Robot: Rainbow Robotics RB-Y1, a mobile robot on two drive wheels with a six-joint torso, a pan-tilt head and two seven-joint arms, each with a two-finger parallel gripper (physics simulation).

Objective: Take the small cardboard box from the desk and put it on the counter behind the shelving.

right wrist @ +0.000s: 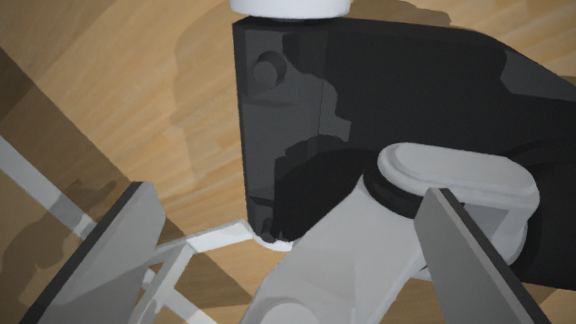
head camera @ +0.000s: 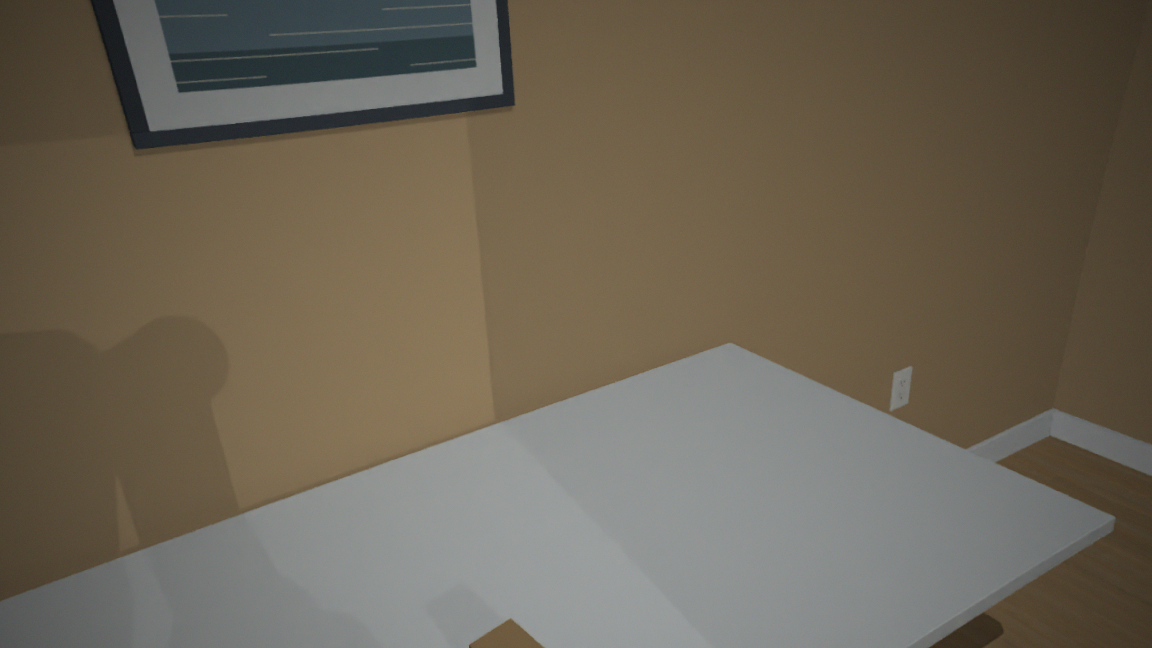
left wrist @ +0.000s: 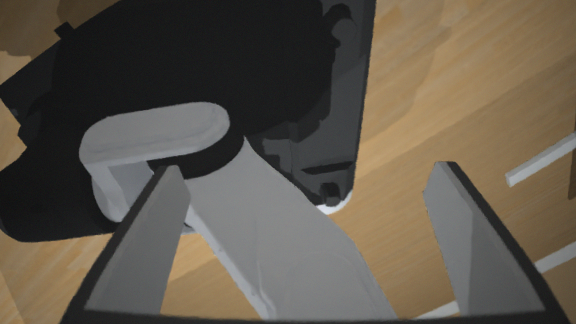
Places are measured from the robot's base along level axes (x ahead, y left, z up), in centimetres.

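Pixels of known places: left gripper, fingertip midpoint: (left wrist: 305, 180); right gripper, fingertip midpoint: (right wrist: 289, 203).
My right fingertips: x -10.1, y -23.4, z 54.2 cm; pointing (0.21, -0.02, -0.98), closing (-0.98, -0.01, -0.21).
Note:
Behind a point stands the place of what it marks.
The small cardboard box (head camera: 509, 635) @(x 62.7, y 13.4, z 77.1 cm) shows at the bottom edge of the head camera view, where only its top corner is in frame; the rest is cut off. It is on the white desk (head camera: 773, 483) @(x 100.1, y -24.0, z 72.1 cm), which stands against the wall. My left gripper (left wrist: 305, 180) @(x -11.5, y 21.3, z 54.0 cm) is open, with no object between its fingers; the robot's own base and leg lie beyond them. My right gripper (right wrist: 289, 203) @(x -10.1, y -23.4, z 54.2 cm) is open too, with no object between its fingers. Neither gripper shows in the head camera view. The counter and the shelving do not show in these views.
A framed picture (head camera: 322, 120) @(x 107.7, y 41.3, z 129.4 cm) hangs on the tan wall above the desk. A wall outlet (head camera: 901, 388) @(x 192.1, y -75.7, z 40.2 cm) is beyond the desk's right end. White desk foot bars show on the wooden floor in the left wrist view (left wrist: 542, 159) and right wrist view (right wrist: 220, 237), near the robot's base.

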